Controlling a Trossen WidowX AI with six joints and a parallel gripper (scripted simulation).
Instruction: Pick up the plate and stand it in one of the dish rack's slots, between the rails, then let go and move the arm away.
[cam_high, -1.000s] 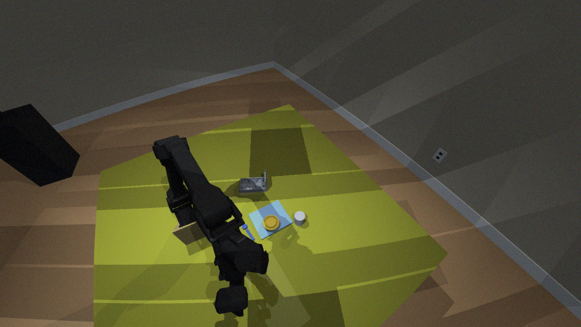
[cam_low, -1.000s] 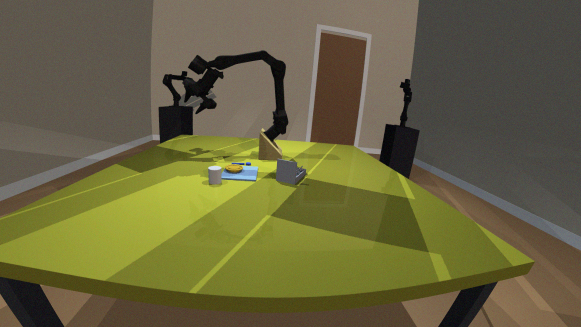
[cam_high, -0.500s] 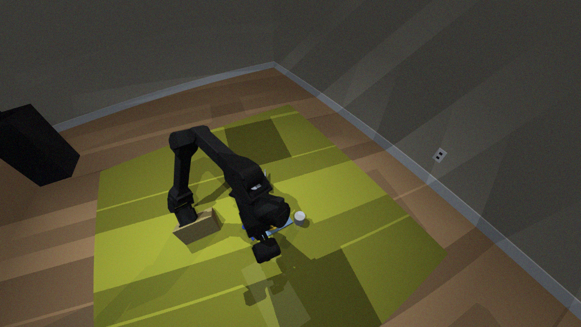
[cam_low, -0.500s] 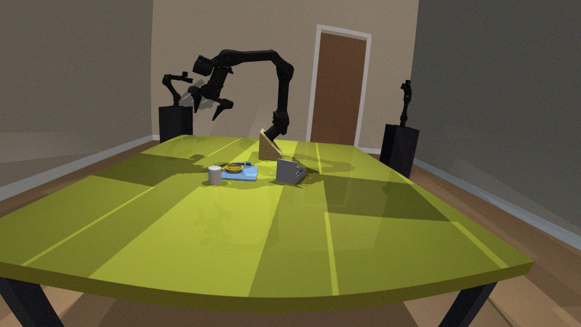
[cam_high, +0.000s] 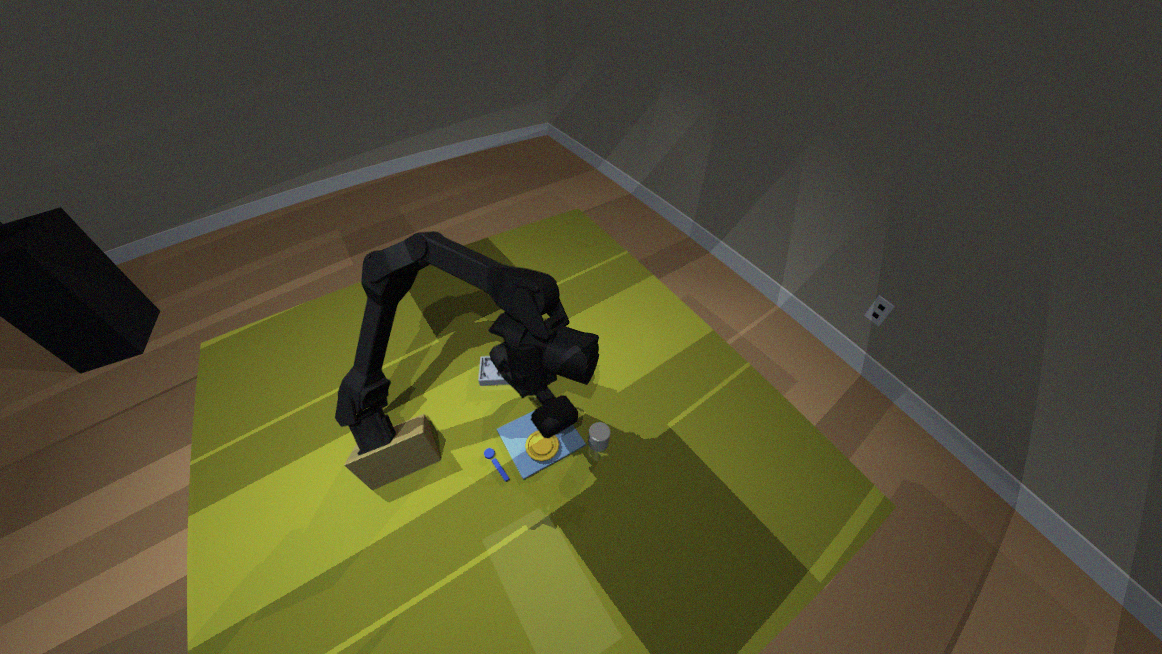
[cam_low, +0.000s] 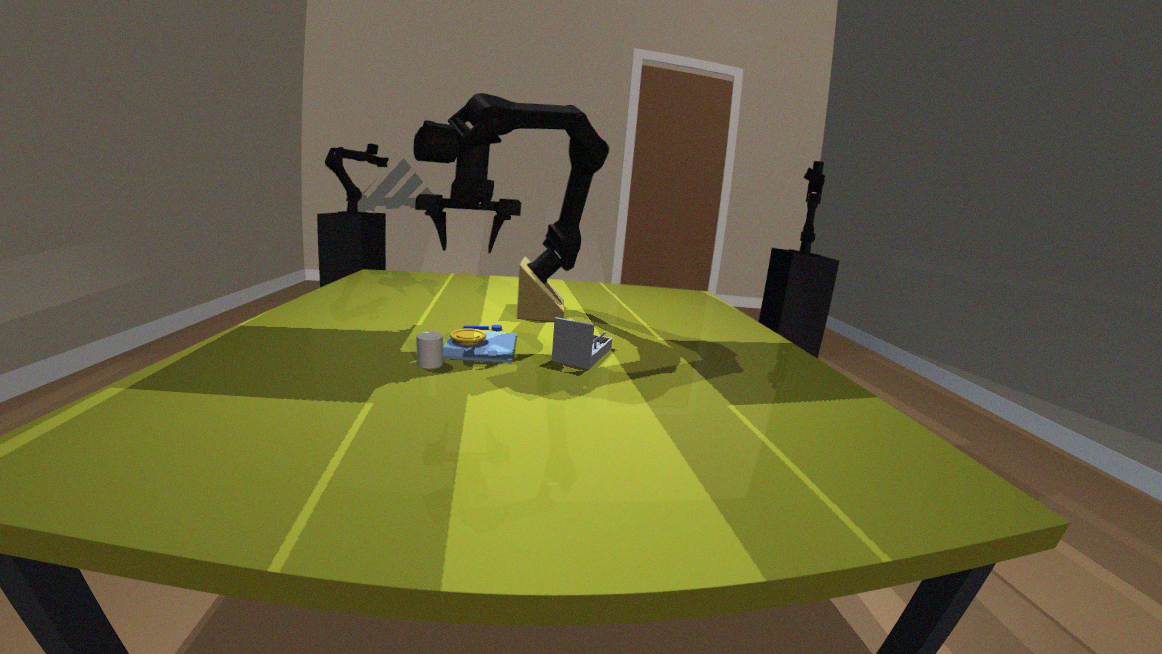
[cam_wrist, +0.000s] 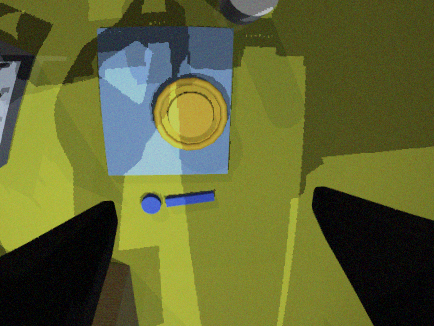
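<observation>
The yellow plate is 1 cm ahead of my gripper tip, 1 cm to the left of it and 16 cm below it. The rest, counted from my gripper tip: white cup 12 cm ahead, 3 cm to the right, 15 cm below; then blue spoon 10 cm behind, 2 cm to the left, 17 cm below; then light blue mat 1 cm ahead, 3 cm to the left, 17 cm below.
</observation>
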